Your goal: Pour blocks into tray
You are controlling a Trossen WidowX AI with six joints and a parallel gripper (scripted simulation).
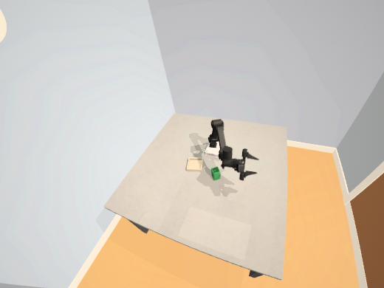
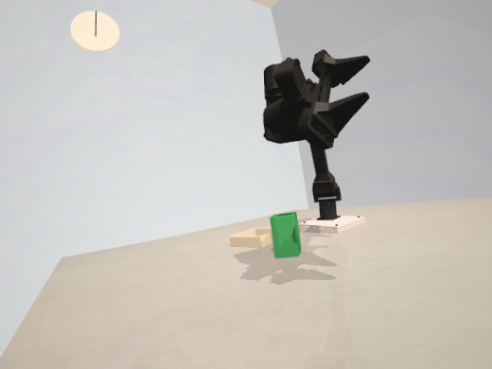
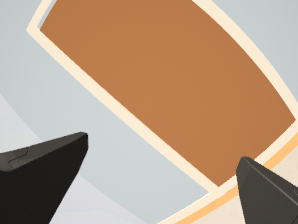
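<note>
Now: gripper tip 90 mm past the green square cup, 280 mm to the left of it and 270 mm above it.
</note>
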